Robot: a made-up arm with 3 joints. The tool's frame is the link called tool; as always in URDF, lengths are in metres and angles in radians. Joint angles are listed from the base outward.
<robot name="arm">
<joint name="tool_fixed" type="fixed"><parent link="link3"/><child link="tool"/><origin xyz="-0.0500 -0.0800 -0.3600"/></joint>
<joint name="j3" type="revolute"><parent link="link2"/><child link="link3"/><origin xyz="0.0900 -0.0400 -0.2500"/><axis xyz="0 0 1"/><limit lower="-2.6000" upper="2.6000"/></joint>
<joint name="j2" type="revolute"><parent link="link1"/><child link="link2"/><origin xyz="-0.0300 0.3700 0.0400"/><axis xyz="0 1 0"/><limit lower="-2.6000" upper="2.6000"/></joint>
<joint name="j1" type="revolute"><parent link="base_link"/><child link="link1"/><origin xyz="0.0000 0.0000 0.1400"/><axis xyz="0 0 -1"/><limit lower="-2.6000" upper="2.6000"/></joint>
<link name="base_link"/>
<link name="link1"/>
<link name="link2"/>
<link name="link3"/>
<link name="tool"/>
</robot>
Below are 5 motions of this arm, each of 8 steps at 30 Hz.
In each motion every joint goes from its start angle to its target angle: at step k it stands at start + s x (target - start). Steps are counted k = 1, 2, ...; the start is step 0. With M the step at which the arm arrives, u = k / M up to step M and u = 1 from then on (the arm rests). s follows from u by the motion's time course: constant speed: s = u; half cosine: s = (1 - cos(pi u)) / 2; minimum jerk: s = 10 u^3 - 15 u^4 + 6 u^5.
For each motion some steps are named. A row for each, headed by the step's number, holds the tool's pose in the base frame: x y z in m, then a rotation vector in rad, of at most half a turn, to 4 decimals.
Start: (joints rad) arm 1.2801 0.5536 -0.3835
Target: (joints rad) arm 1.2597 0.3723 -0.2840
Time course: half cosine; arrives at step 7
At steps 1, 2, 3, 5, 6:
1: 0.1665 0.3988 -0.3490 0.2658 0.5499 -1.6124
2: 0.1684 0.3855 -0.3569 0.2559 0.5220 -1.6004
3: 0.1715 0.3660 -0.3676 0.2411 0.4821 -1.5824
5: 0.1791 0.3235 -0.3876 0.2082 0.3996 -1.5427
6: 0.1818 0.3093 -0.3934 0.1970 0.3730 -1.5292

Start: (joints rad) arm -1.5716 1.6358 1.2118
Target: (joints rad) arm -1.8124 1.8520 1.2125
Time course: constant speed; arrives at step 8
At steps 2, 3, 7, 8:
2: -0.2148 -0.6675 0.1061 -0.4611 2.1643 1.9422
3: -0.1945 -0.6754 0.1230 -0.5027 2.1973 1.9293
7: -0.1114 -0.6964 0.1907 -0.6793 2.3190 1.8639
8: -0.0905 -0.6989 0.2077 -0.7258 2.3466 1.8441

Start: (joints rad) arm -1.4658 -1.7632 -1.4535
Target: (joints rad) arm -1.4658 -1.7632 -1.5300
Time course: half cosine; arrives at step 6
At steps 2, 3, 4, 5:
2: -0.3104 0.6035 0.3020 1.7541 -0.1788 -0.0050
3: -0.3120 0.6036 0.3028 1.7558 -0.1620 -0.0189
4: -0.3136 0.6036 0.3037 1.7573 -0.1452 -0.0327
5: -0.3148 0.6036 0.3043 1.7584 -0.1329 -0.0429

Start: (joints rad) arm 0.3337 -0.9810 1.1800
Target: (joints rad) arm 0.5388 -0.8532 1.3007
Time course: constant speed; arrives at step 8
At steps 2, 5, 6, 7, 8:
2: 0.6070 0.0292 -0.0556 -0.6976 -0.6808 0.7609
5: 0.5998 -0.0107 -0.0806 -0.6993 -0.6037 0.7380
6: 0.5966 -0.0236 -0.0889 -0.6984 -0.5785 0.7302
7: 0.5930 -0.0363 -0.0971 -0.6968 -0.5537 0.7222
8: 0.5891 -0.0487 -0.1053 -0.6945 -0.5291 0.7142

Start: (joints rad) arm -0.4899 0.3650 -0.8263
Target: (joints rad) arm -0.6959 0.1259 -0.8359
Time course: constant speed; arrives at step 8
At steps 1, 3, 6, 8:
1: -0.3571 0.1570 -0.3952 -0.2094 0.2634 -0.3089
3: -0.3355 0.1573 -0.4063 -0.1776 0.2115 -0.2611
6: -0.3044 0.1631 -0.4190 -0.1252 0.1375 -0.1886
8: -0.2849 0.1704 -0.4248 -0.0873 0.0908 -0.1398

